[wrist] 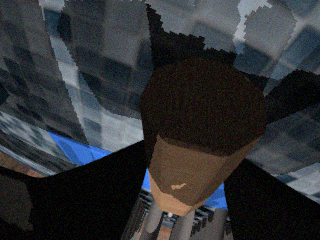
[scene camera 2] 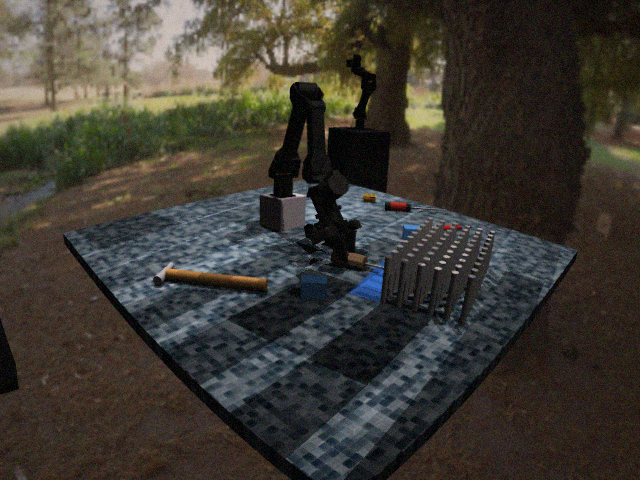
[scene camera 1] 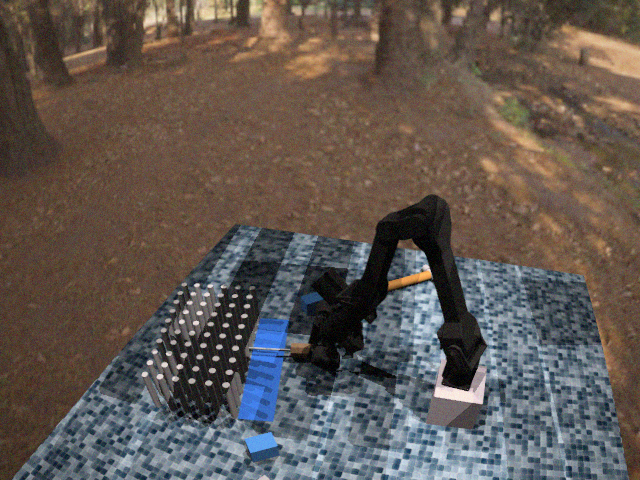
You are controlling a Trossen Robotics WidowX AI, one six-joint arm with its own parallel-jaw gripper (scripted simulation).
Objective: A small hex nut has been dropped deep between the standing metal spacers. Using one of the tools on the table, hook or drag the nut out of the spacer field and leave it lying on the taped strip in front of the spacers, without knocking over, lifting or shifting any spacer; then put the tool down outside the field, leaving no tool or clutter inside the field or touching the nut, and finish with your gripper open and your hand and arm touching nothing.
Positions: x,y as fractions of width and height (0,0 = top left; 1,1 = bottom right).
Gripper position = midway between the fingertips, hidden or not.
I see my gripper (scene camera 1: 0.48,0.73), a hook tool (wrist: 0.63,0.49), a wooden-handled hammer (scene camera 2: 0.40,0.59) and a blue taped strip (scene camera 1: 0.41,0.83).
My gripper is seen too in the wrist view (wrist: 0.59,0.64) and in scene camera 2 (scene camera 2: 0.55,0.54). The wrist view does not show the wooden-handled hammer: it is out of frame.
